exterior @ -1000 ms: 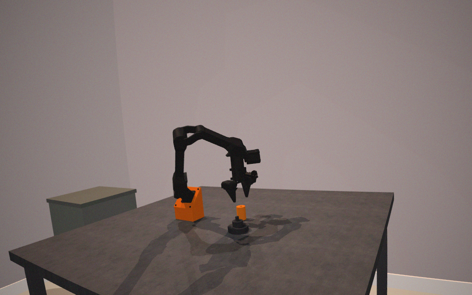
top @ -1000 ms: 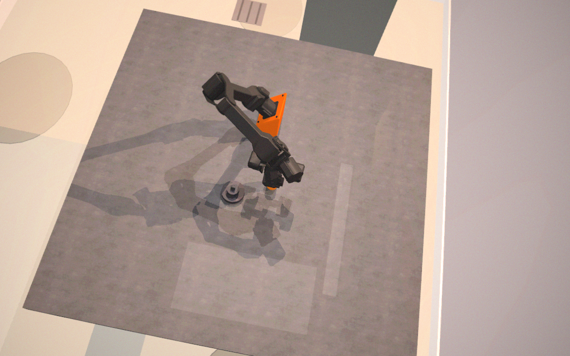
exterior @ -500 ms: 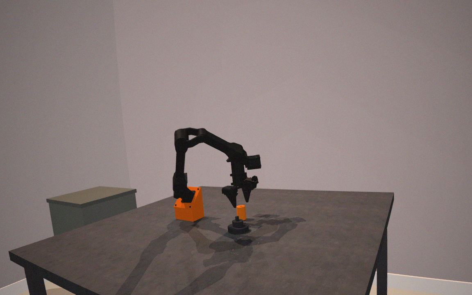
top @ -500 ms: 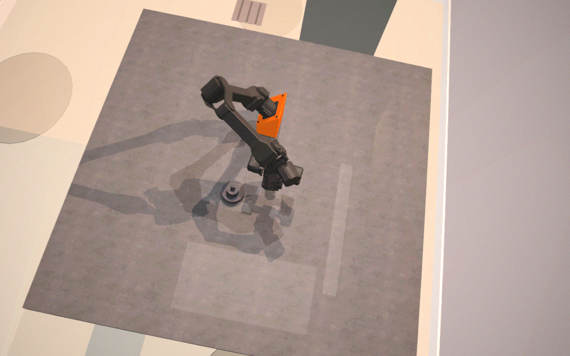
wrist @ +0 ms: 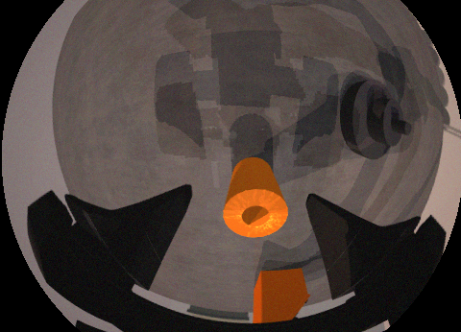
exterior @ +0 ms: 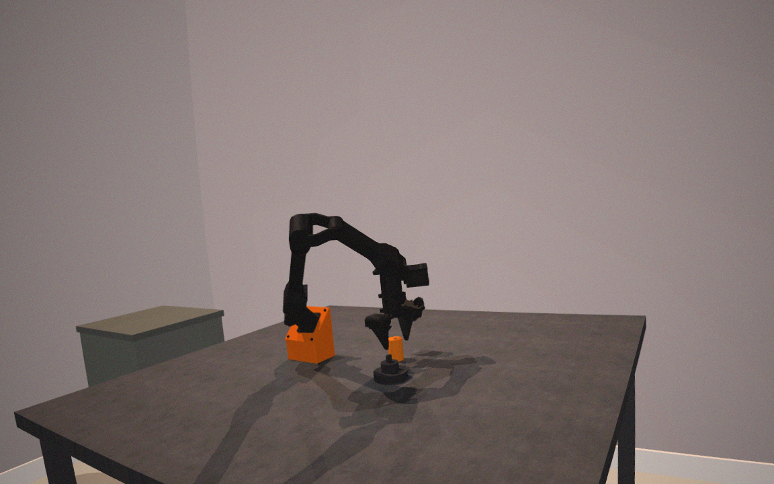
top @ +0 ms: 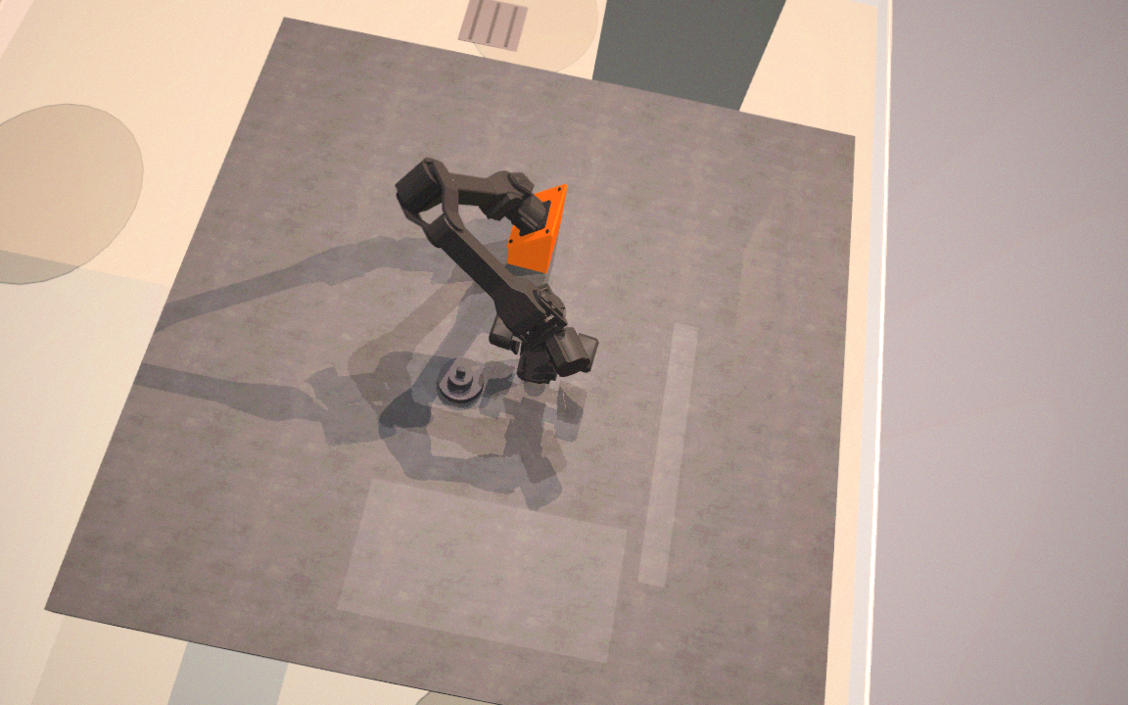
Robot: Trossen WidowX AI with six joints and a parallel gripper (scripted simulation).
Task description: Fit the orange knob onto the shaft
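Now: gripper tip 10 mm above the orange knob. Round my gripper tip: dark round pedestal 60 mm ahead, 140 mm to the right, 10 mm below.
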